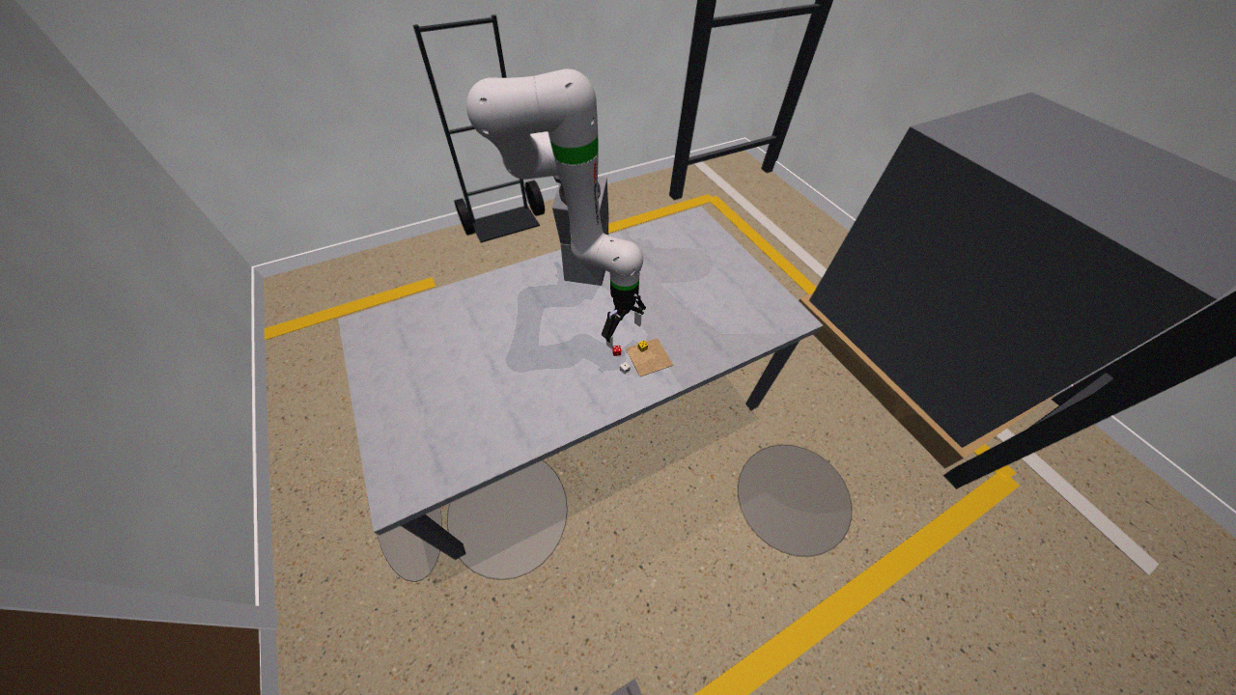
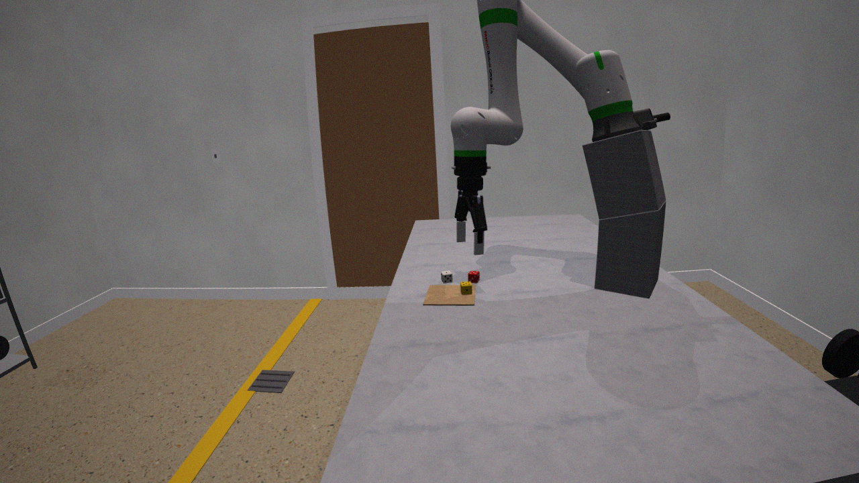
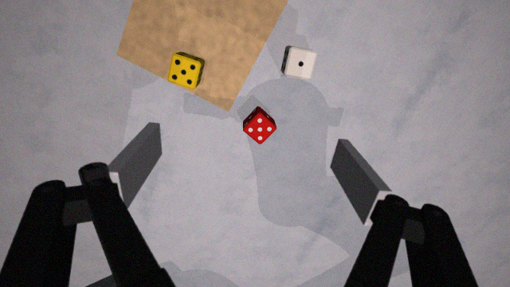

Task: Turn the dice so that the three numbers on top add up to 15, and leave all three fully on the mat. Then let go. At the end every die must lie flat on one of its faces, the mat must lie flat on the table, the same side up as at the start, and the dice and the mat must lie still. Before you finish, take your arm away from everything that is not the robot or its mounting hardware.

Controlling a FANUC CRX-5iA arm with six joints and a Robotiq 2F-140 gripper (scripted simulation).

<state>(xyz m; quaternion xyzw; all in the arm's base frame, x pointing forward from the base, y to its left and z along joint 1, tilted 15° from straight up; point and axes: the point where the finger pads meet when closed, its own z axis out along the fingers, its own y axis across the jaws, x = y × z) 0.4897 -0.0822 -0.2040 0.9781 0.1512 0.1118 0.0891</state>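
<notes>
My gripper is now 110 mm above the red die, 20 mm to the left of it and 10 mm past it. Round my hand: tan mat: 120 mm below, 80 mm to the left, 60 mm ahead; yellow die: 110 mm below, 80 mm to the left, 20 mm ahead; white die: 110 mm below, 70 mm ahead, 30 mm to the right.
</notes>
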